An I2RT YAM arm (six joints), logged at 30 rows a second.
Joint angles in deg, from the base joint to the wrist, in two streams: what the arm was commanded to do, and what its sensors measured. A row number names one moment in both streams.
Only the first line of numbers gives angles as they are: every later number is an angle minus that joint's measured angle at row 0.
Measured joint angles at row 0: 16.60 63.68 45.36 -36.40 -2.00 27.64
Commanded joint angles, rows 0 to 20: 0.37 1.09 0.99 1.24 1.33 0.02; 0.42 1.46 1.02 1.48 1.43 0.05; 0.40 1.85 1.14 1.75 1.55 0.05; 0.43 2.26 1.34 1.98 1.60 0.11; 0.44 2.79 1.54 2.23 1.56 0.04; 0.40 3.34 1.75 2.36 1.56 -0.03; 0.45 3.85 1.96 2.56 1.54 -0.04; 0.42 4.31 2.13 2.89 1.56 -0.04; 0.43 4.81 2.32 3.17 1.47 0.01; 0.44 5.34 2.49 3.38 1.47 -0.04; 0.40 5.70 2.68 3.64 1.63 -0.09; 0.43 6.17 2.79 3.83 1.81 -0.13; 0.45 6.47 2.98 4.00 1.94 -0.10; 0.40 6.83 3.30 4.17 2.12 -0.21; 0.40 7.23 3.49 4.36 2.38 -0.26; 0.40 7.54 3.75 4.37 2.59 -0.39; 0.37 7.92 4.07 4.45 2.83 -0.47; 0.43 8.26 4.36 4.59 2.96 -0.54; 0.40 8.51 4.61 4.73 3.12 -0.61; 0.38 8.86 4.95 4.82 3.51 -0.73; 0.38 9.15 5.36 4.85 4.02 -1.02
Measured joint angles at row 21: 0.26 7.41 4.00 2.01 0.22 -1.40
